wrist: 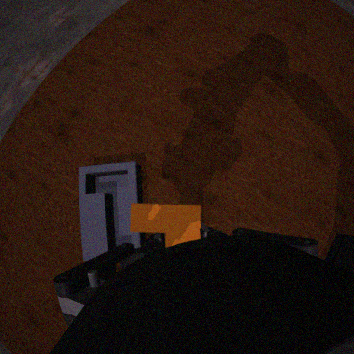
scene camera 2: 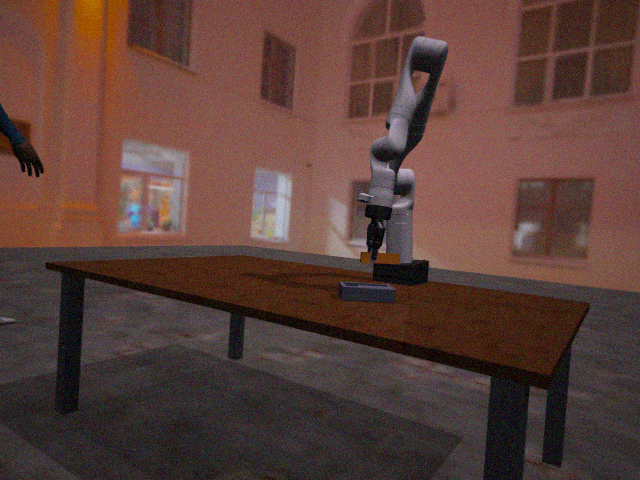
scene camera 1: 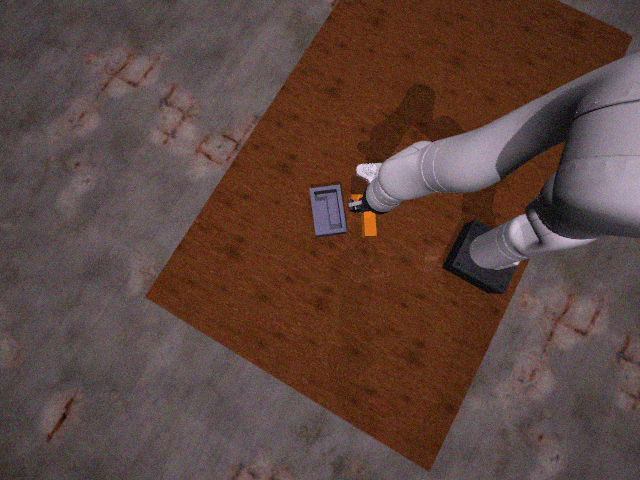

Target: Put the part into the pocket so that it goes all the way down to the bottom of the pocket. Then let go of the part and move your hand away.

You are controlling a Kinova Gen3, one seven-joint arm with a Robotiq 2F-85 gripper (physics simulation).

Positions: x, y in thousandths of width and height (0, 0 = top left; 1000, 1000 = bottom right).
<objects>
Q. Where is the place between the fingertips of my gripper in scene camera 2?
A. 580, 545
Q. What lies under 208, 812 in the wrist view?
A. My gripper.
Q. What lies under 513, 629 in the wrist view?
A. An orange L-shaped part.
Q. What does my gripper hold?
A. An orange L-shaped part.
</objects>
